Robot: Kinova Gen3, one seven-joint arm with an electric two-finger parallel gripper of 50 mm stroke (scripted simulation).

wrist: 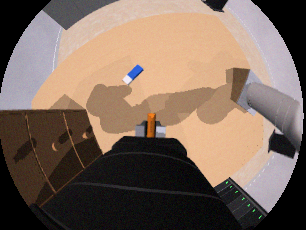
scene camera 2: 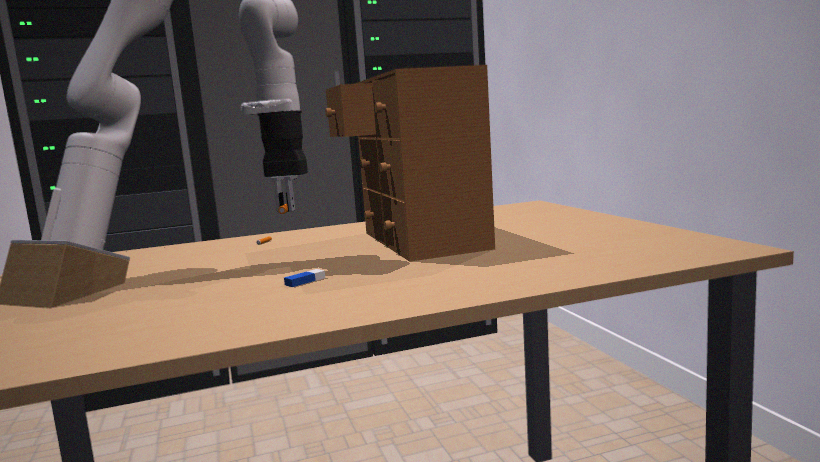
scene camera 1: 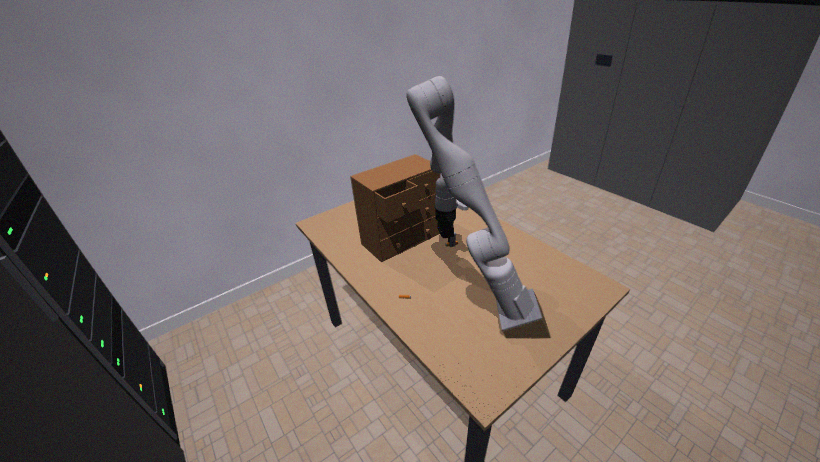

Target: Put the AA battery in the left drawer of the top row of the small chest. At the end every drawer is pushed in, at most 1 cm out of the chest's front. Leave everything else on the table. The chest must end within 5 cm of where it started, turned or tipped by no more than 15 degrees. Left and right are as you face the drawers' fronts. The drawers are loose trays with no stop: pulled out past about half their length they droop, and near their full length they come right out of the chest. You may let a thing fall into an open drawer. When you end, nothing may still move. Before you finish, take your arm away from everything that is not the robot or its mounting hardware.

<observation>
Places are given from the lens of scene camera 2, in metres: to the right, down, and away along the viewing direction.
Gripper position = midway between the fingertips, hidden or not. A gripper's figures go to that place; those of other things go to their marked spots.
my gripper (scene camera 2: 286, 211): -0.23, -0.04, 1.11
brown chest (scene camera 2: 444, 124): 0.06, -0.19, 1.06
</observation>
